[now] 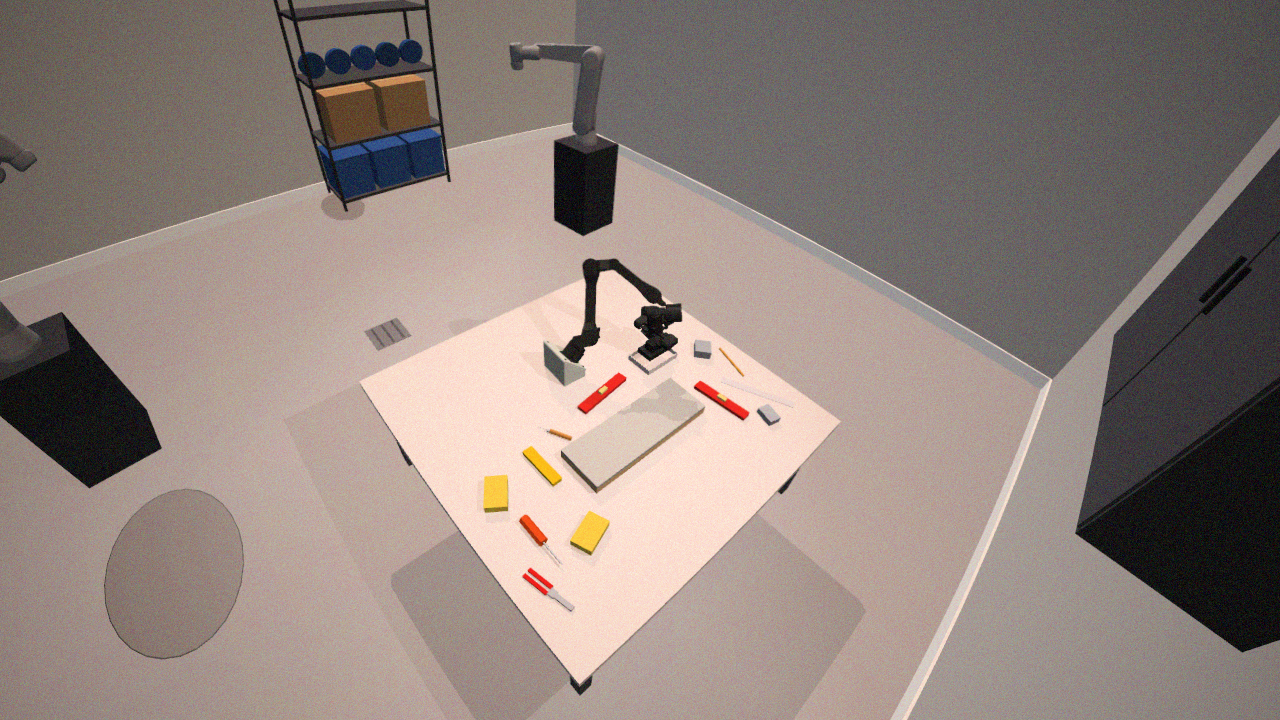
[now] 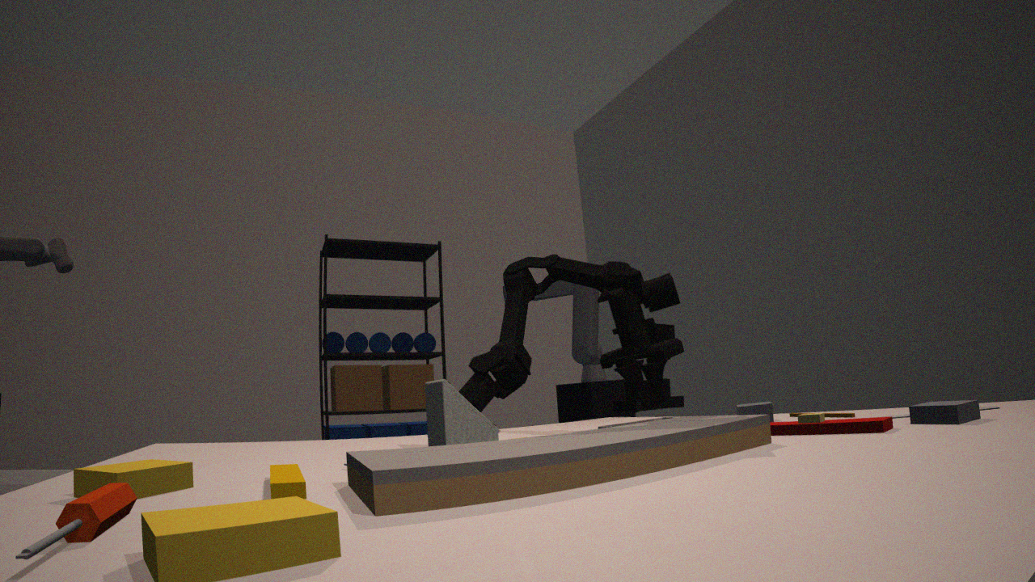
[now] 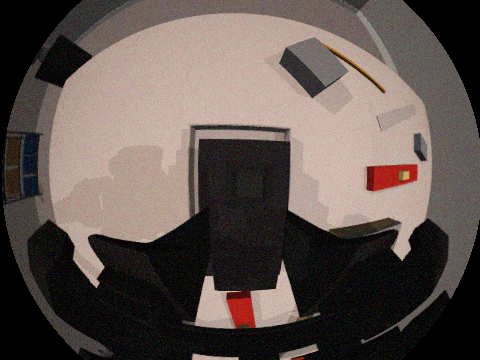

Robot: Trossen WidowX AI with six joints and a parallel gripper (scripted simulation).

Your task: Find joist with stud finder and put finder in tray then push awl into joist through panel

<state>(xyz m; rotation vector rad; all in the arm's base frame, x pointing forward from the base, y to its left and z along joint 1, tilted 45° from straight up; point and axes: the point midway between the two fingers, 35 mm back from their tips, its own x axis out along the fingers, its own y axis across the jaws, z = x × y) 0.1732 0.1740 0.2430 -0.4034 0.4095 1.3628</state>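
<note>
The grey tray lies 60 mm below my gripper tip. From my gripper tip the other things lie so: stud finder: 10 mm to the left, 20 mm above; awl: 10 mm behind, 540 mm to the right, 70 mm below; pencil: 240 mm ahead, 220 mm to the left, 70 mm below.
</note>
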